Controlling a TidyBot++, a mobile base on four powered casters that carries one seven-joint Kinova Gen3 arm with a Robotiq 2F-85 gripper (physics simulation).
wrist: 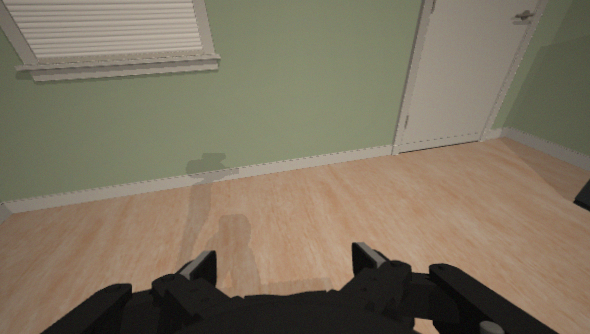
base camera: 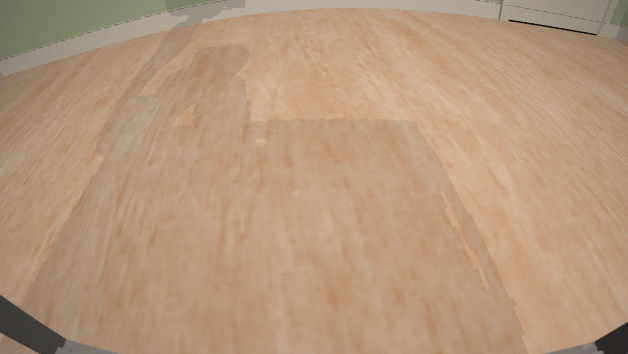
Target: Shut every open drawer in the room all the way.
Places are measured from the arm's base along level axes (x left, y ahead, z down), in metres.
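Pixels of known places: gripper, between the fingertips: [wrist: 285,261].
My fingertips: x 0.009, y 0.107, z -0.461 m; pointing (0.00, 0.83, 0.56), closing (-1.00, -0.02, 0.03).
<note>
Behind a point stands the place of what it marks.
My gripper [wrist: 285,261] {y 0.107, x 0.009, z -0.461 m} is open, with nothing between its fingers, and shows at the bottom of the wrist view. Beyond it are the wood floor and a green wall. A small part of a dark object [wrist: 584,196] {y 0.925, x -1.633, z 0.321 m} shows at the right edge of the wrist view; too little of it shows to tell what it is. No drawer can be made out in either view.
A white door [wrist: 457,75] {y 1.702, x -1.278, z -0.188 m} [base camera: 555,15] {y 1.703, x -1.283, z 0.320 m} stands in the green wall [wrist: 310,85] {y 1.567, x -0.204, z -0.217 m} on the right. A window with blinds [wrist: 110,30] {y 1.418, x 0.794, z -0.564 m} is at the upper left. A white baseboard [wrist: 310,162] {y 1.553, x -0.200, z 0.354 m} runs along the wall. Shadows of the robot lie on the floor [base camera: 500,125] {y 0.637, x -0.367, z 0.397 m}.
</note>
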